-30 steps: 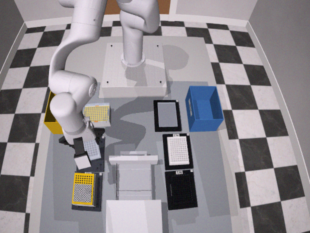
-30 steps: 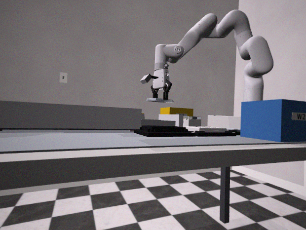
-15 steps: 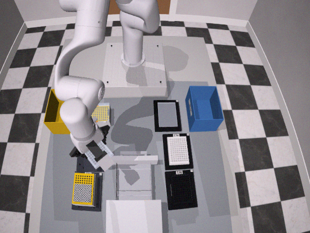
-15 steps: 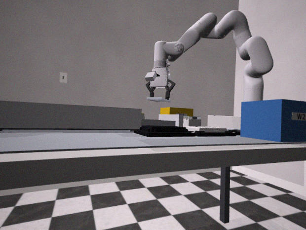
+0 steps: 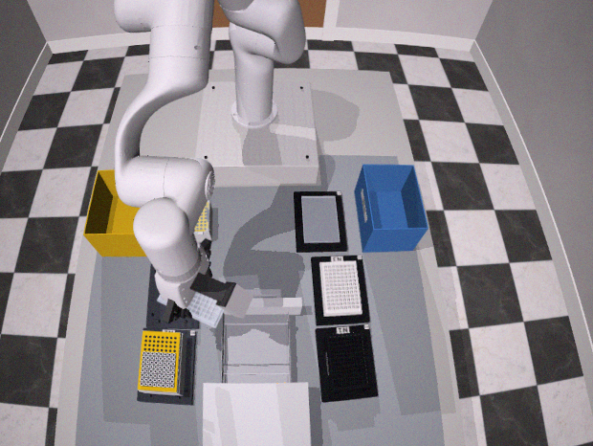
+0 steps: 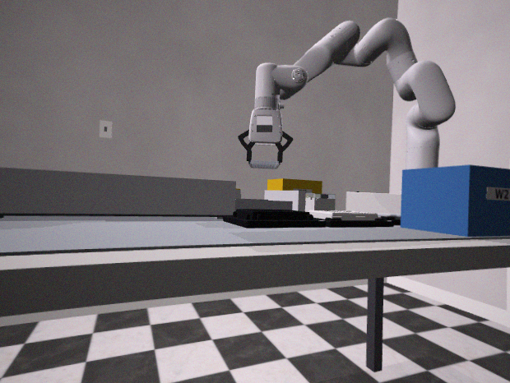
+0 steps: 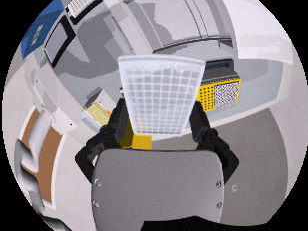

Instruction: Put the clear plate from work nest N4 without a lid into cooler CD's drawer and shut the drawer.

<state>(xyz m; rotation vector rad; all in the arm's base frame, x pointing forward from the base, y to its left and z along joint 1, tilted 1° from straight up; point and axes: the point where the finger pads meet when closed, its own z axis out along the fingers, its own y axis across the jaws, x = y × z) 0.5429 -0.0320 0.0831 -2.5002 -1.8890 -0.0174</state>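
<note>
The cooler drawer is 90 mm ahead of my hand, 120 mm to the left of it and 140 mm below it. From my hand the other things lie so: clear plate: 10 mm below; then yellow tube rack: 120 mm ahead, 70 mm to the right, 110 mm below; then dark nest N4: 40 mm behind, 80 mm to the right, 150 mm below.
</note>
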